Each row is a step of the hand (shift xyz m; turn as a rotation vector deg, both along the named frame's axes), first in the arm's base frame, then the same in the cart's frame.
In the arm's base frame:
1: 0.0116 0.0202 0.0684 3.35 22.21 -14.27
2: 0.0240 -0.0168 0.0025 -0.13 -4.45 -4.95
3: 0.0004 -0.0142 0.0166 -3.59 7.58 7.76
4: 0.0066 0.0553 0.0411 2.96 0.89 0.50
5: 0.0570 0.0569 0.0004 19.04 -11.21 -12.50
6: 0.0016 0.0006 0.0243 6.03 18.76 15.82
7: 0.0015 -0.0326 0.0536 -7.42 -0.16 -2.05
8: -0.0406 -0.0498 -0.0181 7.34 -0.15 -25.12
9: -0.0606 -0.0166 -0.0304 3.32 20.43 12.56
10: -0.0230 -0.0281 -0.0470 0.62 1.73 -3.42
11: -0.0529 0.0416 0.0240 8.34 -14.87 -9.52
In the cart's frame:
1: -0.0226 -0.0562 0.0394 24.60 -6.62 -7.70
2: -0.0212 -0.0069 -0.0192 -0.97 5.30 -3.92
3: -0.0203 -0.0015 0.0079 3.00 -6.29 9.06
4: 0.0214 -0.0576 0.0318 -0.32 -2.61 -1.70
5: 0.0309 -0.0673 -0.0316 -7.50 1.35 -24.22
6: -0.0127 -0.0147 0.0147 5.29 -22.94 9.19
7: -0.0549 -0.0123 0.0277 2.89 5.82 4.13
8: -0.0202 0.0630 0.0093 11.16 9.38 -21.74
9: 0.0184 0.0636 0.0221 9.06 -20.39 9.38
10: 0.0080 0.0559 -0.0185 3.04 0.53 -2.36
11: 0.0349 -0.0037 0.0622 -9.22 8.39 -15.03

